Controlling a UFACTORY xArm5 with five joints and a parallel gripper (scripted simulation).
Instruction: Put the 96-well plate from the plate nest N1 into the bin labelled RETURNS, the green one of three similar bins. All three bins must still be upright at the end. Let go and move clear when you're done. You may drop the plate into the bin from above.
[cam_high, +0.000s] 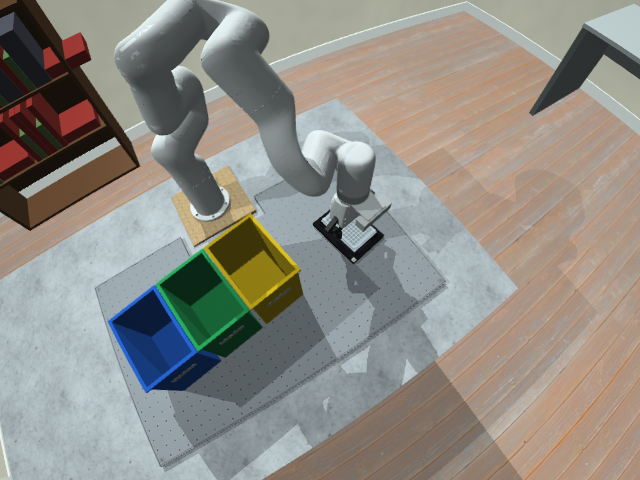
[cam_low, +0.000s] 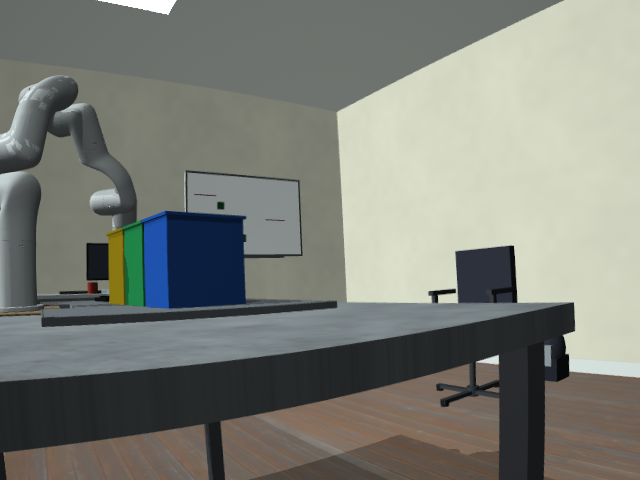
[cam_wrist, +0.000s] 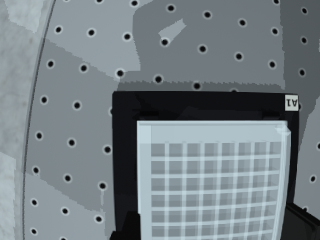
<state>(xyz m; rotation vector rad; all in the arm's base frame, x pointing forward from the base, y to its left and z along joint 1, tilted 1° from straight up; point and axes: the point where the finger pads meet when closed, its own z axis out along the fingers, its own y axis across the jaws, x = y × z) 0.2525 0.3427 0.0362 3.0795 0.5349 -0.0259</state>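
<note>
My hand is 3 cm above the black plate nest. Round my hand: green bin (39 cm to the right, 10 cm ahead, 5 cm above); then white 96-well plate (1 cm below); then yellow bin (27 cm to the right, 6 cm ahead, 5 cm above).
</note>
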